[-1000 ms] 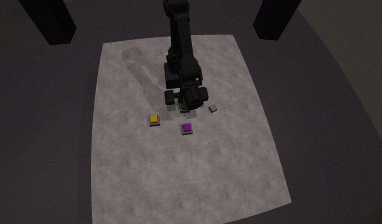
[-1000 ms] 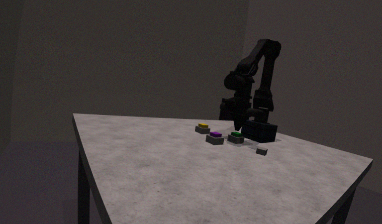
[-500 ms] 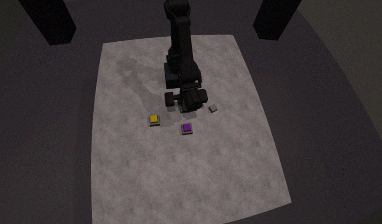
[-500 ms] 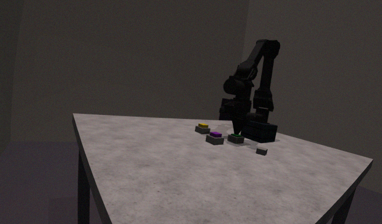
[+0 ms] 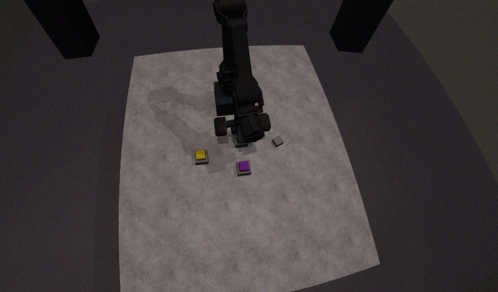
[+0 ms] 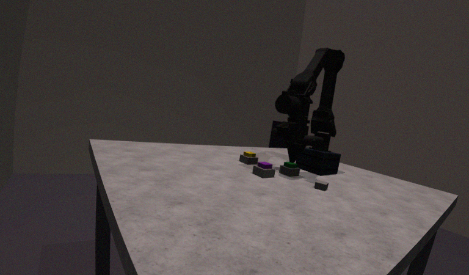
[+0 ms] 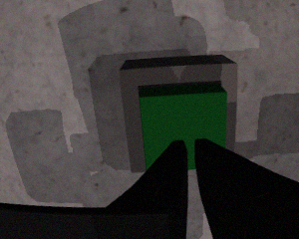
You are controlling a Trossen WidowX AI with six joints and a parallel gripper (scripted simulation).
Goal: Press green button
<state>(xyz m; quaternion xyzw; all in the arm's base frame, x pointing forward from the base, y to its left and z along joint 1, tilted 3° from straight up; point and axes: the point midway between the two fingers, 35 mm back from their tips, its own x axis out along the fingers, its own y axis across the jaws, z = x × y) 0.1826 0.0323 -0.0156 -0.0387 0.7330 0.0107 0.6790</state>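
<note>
Now: gripper tip 10 mm short of the green button and 10 mm above it. Also, from my gripper tip: purple button (120 mm ahead, 10 mm below); small grey block (140 mm to the left, 30 mm below, 20 mm ahead); yellow button (150 mm to the right, 70 mm ahead, 10 mm below).
</note>
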